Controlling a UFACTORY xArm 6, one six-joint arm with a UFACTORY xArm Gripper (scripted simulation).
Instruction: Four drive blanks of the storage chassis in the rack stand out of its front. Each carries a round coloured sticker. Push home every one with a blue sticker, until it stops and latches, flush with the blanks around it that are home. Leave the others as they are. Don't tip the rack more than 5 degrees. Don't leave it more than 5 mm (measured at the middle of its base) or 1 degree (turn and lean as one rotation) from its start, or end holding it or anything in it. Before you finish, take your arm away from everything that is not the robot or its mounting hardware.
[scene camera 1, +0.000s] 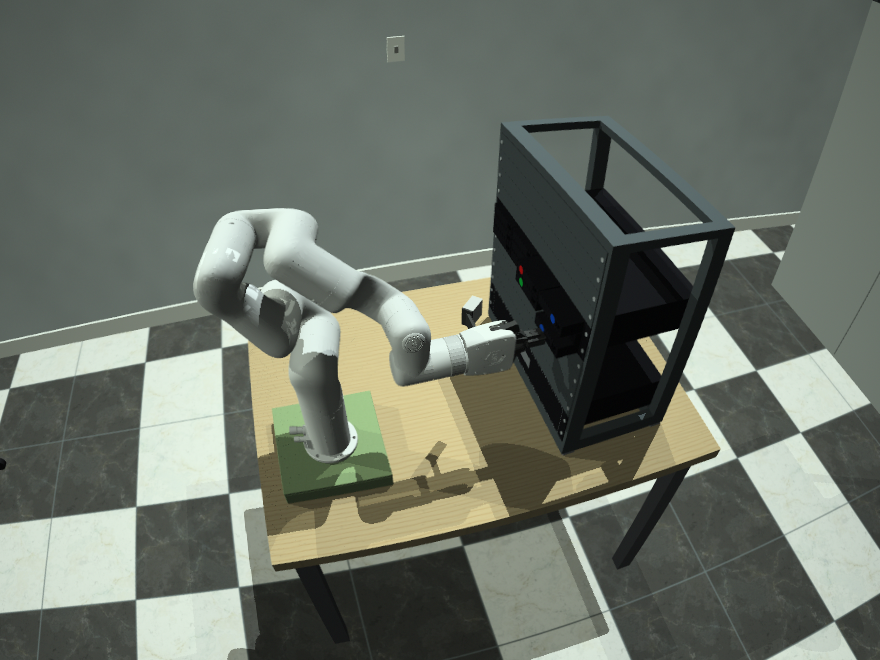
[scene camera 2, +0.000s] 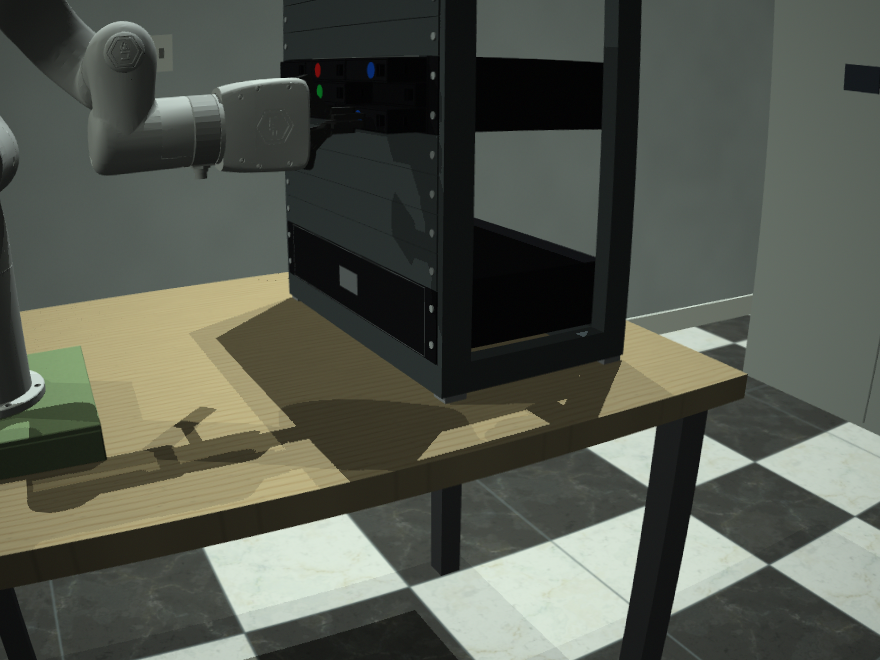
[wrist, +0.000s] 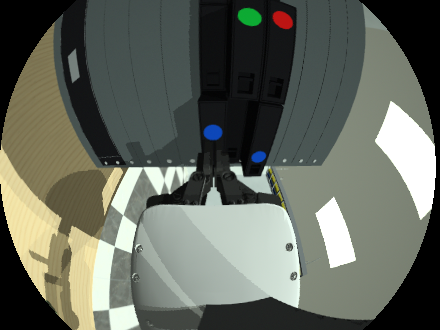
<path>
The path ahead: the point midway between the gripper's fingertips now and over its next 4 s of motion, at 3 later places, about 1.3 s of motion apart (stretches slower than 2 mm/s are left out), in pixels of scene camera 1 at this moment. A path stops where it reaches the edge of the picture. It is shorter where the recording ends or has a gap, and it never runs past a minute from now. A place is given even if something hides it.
My gripper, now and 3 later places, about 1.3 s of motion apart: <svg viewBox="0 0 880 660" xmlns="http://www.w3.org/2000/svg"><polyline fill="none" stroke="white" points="543,335 553,333 558,332 561,331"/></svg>
</path>
